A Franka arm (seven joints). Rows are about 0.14 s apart.
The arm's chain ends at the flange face. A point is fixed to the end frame.
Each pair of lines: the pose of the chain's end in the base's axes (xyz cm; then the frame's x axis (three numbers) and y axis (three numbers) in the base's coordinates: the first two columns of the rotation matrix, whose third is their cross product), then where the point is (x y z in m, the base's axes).
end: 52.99 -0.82 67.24 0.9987 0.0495 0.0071 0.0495 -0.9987 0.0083
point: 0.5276 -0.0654 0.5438
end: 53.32 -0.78 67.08 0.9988 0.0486 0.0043 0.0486 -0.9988 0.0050
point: 0.5305 -0.0646 0.5421
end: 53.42 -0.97 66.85 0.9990 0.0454 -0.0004 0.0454 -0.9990 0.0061
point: 0.5307 -0.0667 0.5398
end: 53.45 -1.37 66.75 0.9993 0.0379 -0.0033 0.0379 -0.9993 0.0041
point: 0.5302 -0.0704 0.5387
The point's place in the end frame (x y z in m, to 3 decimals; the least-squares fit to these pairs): -0.006 0.056 0.129
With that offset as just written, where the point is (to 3 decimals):
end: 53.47 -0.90 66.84 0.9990 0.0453 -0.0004 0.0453 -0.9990 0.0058
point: 0.531 -0.066 0.540
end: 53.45 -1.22 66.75 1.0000 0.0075 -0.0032 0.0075 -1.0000 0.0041
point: 0.529 -0.069 0.539
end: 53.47 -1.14 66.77 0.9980 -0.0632 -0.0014 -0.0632 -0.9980 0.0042
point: 0.525 -0.067 0.539
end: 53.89 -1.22 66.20 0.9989 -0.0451 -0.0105 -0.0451 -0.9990 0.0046
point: 0.529 -0.068 0.533
